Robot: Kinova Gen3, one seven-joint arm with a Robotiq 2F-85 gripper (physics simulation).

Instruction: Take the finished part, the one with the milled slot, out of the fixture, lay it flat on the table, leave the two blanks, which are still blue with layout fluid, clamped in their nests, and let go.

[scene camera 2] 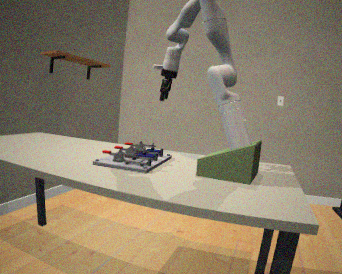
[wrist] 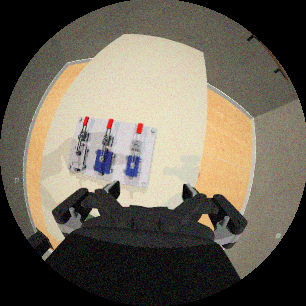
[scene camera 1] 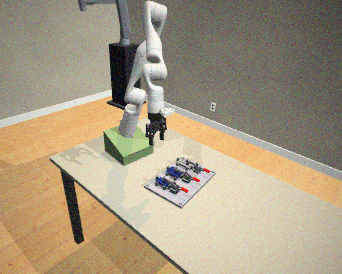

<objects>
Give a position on a fixture plate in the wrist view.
123, 132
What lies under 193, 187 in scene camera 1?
A fixture plate.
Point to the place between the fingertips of the gripper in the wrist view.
150, 189
</objects>
